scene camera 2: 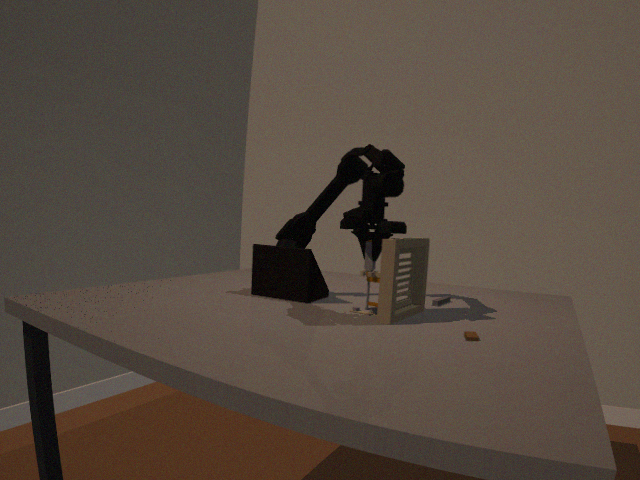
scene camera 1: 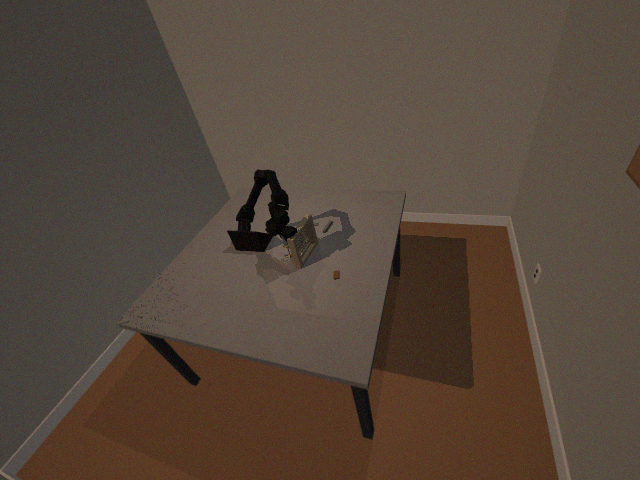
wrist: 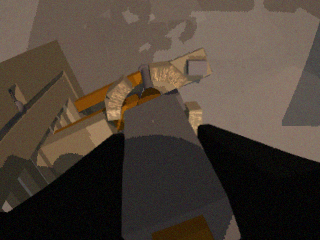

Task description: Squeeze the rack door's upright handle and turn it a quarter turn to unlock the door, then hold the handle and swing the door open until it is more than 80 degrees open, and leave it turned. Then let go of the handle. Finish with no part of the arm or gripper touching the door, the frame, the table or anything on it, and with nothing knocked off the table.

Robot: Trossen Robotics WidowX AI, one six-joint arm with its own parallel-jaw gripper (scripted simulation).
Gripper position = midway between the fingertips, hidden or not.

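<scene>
The gripper (scene camera 2: 370, 260) can be seen here, and the wrist view shows the gripper (wrist: 161, 141) too.
</scene>
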